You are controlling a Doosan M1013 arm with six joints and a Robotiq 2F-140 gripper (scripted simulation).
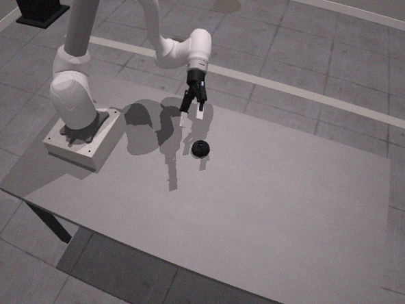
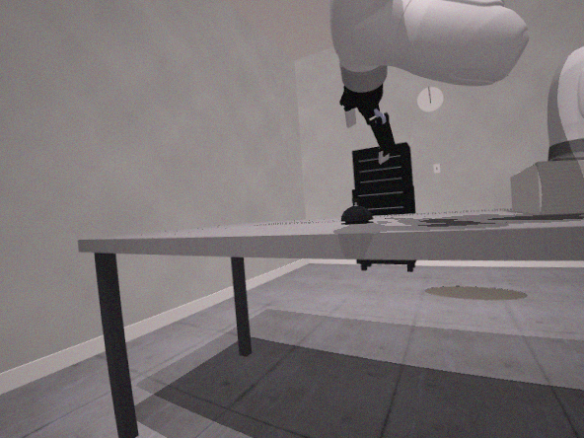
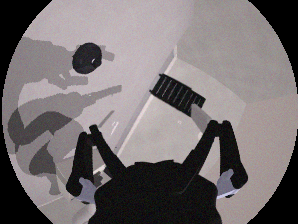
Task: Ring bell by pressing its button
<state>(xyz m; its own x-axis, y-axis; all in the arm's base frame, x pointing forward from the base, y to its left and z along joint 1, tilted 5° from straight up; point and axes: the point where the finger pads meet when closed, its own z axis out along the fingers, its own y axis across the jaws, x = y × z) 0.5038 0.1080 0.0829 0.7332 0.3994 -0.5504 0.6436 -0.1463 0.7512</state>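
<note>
My gripper is now 18 cm above the black dome bell, 3 cm to the right of it and 3 cm short of it.
</note>
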